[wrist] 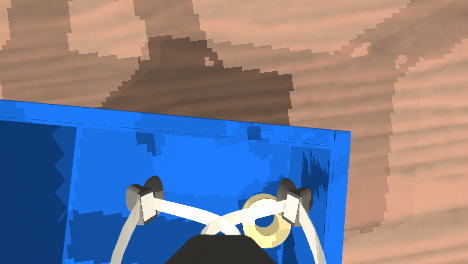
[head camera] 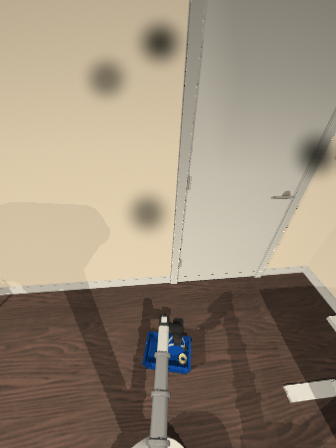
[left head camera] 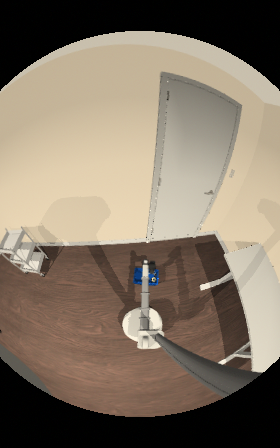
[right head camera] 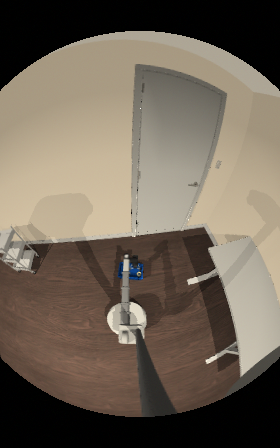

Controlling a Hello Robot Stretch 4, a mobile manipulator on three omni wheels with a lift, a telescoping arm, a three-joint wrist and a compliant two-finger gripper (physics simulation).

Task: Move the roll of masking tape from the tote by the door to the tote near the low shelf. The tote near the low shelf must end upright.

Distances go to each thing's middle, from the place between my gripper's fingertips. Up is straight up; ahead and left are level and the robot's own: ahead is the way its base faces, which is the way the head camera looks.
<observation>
I see the roll of masking tape [wrist: 271,236] 50 mm to the right of my hand, 50 mm below it and 40 mm behind it.
</observation>
